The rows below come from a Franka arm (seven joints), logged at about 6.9 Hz.
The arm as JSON. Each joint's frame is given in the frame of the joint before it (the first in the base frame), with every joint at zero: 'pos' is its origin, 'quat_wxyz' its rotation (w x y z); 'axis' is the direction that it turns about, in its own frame. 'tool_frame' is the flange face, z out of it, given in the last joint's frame.
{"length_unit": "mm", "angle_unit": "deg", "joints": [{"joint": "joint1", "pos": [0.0, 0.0, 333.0], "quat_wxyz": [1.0, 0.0, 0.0, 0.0], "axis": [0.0, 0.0, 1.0]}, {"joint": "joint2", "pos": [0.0, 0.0, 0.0], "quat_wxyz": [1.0, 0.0, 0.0, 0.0], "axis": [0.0, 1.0, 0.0]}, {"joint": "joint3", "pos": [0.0, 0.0, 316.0], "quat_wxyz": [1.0, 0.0, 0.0, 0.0], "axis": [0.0, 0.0, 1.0]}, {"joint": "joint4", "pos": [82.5, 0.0, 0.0], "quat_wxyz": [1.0, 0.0, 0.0, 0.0], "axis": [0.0, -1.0, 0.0]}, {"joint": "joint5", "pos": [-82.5, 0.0, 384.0], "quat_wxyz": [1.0, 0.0, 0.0, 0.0], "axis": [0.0, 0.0, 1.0]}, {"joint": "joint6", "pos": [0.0, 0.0, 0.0], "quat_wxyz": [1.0, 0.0, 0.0, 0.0], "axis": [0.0, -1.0, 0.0]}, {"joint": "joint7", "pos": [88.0, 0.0, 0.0], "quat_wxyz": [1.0, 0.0, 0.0, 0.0], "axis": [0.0, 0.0, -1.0]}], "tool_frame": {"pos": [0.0, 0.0, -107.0], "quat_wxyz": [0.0, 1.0, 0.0, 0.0]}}
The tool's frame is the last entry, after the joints.
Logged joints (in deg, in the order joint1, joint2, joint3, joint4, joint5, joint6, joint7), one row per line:
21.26 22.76 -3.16 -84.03 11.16 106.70 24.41
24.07 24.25 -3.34 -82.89 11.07 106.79 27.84
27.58 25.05 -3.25 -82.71 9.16 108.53 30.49
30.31 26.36 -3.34 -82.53 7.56 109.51 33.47
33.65 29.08 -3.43 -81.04 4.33 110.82 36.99
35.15 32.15 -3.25 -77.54 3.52 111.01 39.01
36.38 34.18 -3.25 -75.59 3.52 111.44 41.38
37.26 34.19 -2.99 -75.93 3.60 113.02 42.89
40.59 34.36 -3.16 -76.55 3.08 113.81 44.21
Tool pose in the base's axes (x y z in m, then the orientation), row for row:
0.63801 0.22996 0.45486 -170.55 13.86 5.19
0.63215 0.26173 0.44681 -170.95 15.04 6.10
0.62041 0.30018 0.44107 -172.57 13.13 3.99
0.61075 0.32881 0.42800 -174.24 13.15 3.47
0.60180 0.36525 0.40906 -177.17 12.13 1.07
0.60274 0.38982 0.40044 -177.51 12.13 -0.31
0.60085 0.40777 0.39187 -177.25 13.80 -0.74
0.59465 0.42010 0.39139 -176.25 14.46 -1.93
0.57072 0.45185 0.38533 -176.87 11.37 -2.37
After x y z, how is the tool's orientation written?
As a rotation vector, in degrees.
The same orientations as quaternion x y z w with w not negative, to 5 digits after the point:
-0.99331 0.08072 0.03023 0.07680
-0.99292 0.08736 0.03543 0.07221
-0.99505 0.07571 0.02301 0.06005
-0.99593 0.07516 0.01983 0.04562
-0.99743 0.06829 0.00602 0.02105
-0.99751 0.06816 -0.00174 0.01811
-0.99679 0.07761 -0.00416 0.01930
-0.99622 0.08173 -0.01091 0.02746
-0.99756 0.06413 -0.01337 0.02399

